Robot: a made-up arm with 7 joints.
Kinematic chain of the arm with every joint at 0, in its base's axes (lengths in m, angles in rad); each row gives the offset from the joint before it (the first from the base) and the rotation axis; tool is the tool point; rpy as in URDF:
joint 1: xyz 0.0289 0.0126 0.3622 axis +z
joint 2: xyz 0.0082 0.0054 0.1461 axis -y
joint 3: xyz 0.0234 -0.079 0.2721 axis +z
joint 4: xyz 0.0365 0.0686 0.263 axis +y
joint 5: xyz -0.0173 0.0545 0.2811 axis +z
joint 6: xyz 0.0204 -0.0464 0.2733 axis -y
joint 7: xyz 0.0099 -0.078 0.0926 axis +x
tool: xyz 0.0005 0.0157 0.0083 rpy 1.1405 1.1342 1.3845
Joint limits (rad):
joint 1: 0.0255..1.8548
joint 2: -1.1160..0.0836
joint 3: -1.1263..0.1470
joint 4: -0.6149..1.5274
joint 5: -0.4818..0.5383
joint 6: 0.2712..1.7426
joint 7: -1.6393..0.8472
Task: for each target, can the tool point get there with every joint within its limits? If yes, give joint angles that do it. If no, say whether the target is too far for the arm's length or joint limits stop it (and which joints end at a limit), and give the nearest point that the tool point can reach.
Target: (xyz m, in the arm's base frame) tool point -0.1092 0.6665 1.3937
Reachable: yes | joints 1.7114 -0.8146 -0.3527 -0.2816 -0.2904 1.1363 0.2010
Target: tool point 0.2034 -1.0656 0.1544
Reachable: no: joint limits stop it (at a limit: joint 1, joint 2, joint 3, joint 4, joint 5, joint 6, joint 7) | nearest point 0.6714 -0.6688 0.4279 | short by 0.672 m
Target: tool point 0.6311 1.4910 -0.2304
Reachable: no: too far | nearest point 0.4166 0.9645 0.2561 | short by 0.748 m
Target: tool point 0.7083 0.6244 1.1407
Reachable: yes | joints 0.9281 -0.6341 -0.3257 0.6913 0.0937 1.4660 0.3298
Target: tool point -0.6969 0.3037 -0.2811
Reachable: no: joint limits stop it (at a limit: joint 1, joint 2, joint 3, joint 4, joint 5, joint 6) | nearest point -0.2483 0.7501 0.1071 | short by 0.742 m
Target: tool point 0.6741 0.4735 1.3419
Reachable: yes | joints 0.6295 -0.8373 -0.3079 -0.1264 -0.1980 0.9300 -0.0866
